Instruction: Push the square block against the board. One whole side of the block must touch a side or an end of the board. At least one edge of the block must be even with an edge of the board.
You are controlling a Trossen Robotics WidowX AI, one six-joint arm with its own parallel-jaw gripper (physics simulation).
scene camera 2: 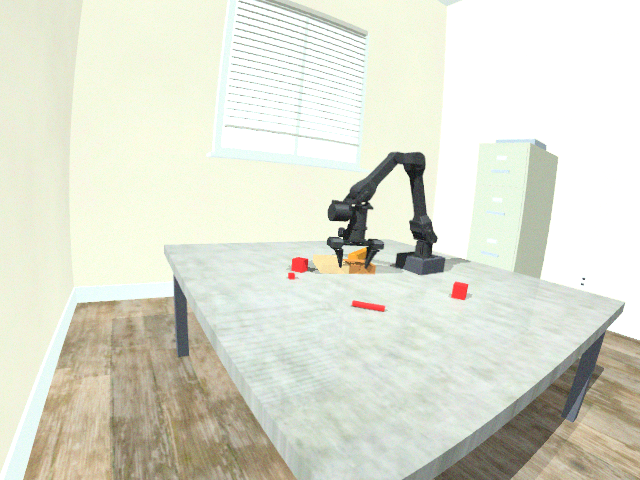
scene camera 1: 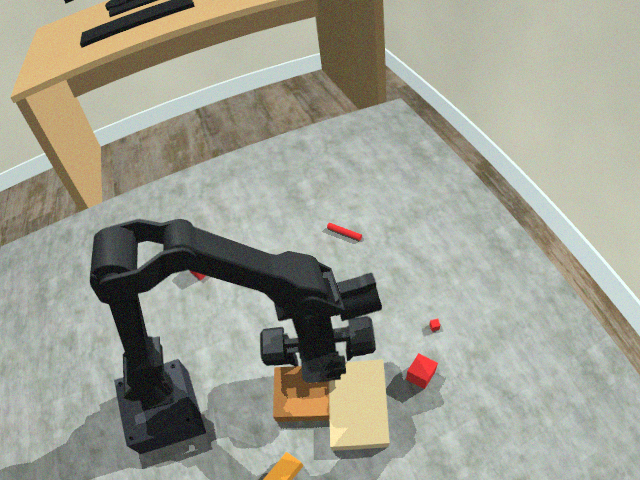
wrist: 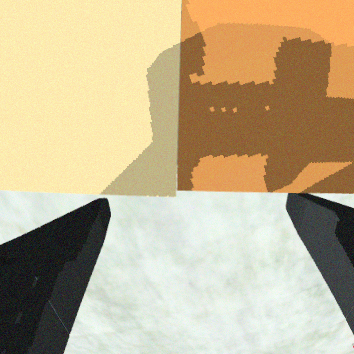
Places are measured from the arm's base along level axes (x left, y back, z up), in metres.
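Pixels of known places: gripper, between the fingertips: (scene camera 2: 353,268) (wrist: 198,202); arm's base, origin of its link: (scene camera 2: 423,256) (scene camera 1: 155,390).
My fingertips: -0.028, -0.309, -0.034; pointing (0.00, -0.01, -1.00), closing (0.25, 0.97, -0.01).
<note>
Ahead of a thing's pixels: the offset from my fingertips to its middle, as dx, dy, dz. "spot": to the spot under its first point. Level surfaces: height alone.
The square orange block {-0.044, +0.054, -0.008} (scene camera 1: 306,404) (scene camera 2: 360,269) (wrist: 230,172) lies flat beside the pale yellow board {-0.101, -0.030, -0.008} (scene camera 1: 361,408) (scene camera 2: 325,264) (wrist: 75,100). One whole side of the block appears to touch the board's long side, with no gap visible. In the wrist view their edges nearest the fingers are almost even, the board's reaching very slightly further. My gripper (scene camera 2: 354,266) (wrist: 198,202) is open and empty, pointing down close to those near edges, one finger by the board and one by the block. The arm hides part of the block's far edge in scene camera 1.
A red cube {-0.088, -0.157, -0.002} (scene camera 1: 421,370) (scene camera 2: 299,264) and a small red cube {-0.006, -0.224, -0.014} (scene camera 1: 434,324) (scene camera 2: 291,275) lie past the board. A red rod {+0.284, -0.149, -0.015} (scene camera 1: 344,231) (scene camera 2: 368,305) lies farther off. Another red cube {+0.314, +0.178, -0.002} (scene camera 2: 459,290) and an orange-yellow bar {spot: -0.170, +0.126, +0.009} (scene camera 1: 283,467) are also on the table {dz -0.022} (scene camera 2: 413,351).
</note>
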